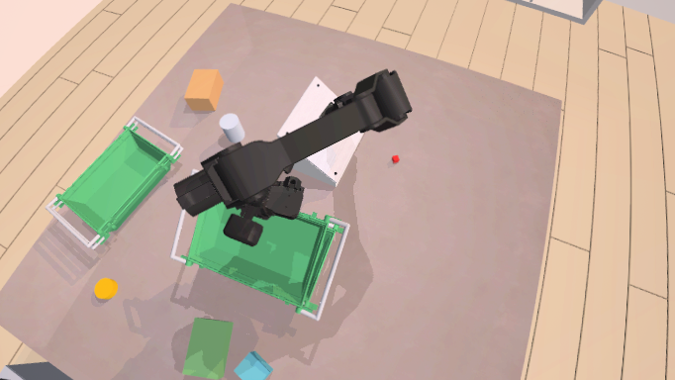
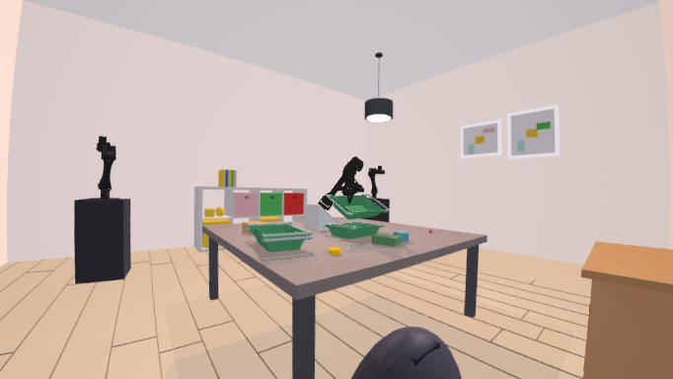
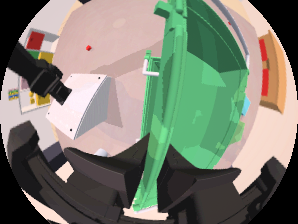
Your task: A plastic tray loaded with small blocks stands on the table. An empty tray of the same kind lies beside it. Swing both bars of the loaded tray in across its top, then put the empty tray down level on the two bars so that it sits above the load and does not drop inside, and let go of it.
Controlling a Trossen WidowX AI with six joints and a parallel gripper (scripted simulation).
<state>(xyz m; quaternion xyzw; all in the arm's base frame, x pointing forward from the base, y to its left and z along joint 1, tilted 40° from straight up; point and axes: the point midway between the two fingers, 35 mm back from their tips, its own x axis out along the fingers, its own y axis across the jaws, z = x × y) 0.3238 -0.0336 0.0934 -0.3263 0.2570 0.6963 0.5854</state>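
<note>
The green tray is 80 mm ahead of my gripper tip and 10 mm to the left of it. Also, from my gripper tip: grey cylinder: 300 mm to the right, 180 mm behind, 140 mm below; then blue cube: 300 mm ahead, 150 mm below, 120 mm to the left; then green block: 320 mm ahead, 160 mm below.
</note>
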